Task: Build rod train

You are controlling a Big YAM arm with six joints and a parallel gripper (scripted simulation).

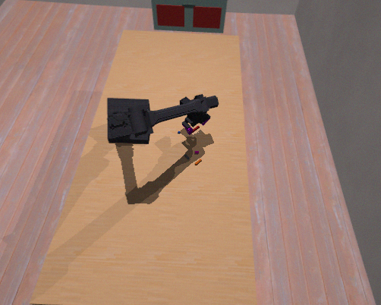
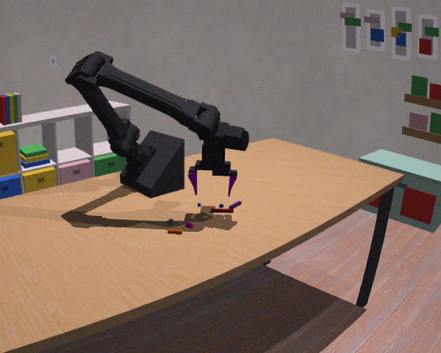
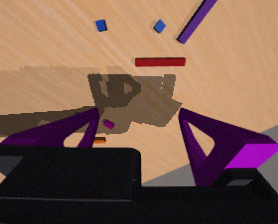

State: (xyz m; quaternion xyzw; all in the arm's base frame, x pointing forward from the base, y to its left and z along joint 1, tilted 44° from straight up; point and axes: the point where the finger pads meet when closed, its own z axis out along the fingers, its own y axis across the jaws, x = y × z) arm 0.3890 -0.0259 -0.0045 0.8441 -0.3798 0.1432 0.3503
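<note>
Right now the magenta rod is 10 cm to the right of my hand, 7 cm below it and 1 cm ahead of it. The rest, counted from my hand: red rod: 7 cm below, 5 cm to the left, 1 cm behind; purple rod: 12 cm to the left, 7 cm below, 1 cm behind; blue rod: 8 cm to the left, 7 cm below, 4 cm behind.
</note>
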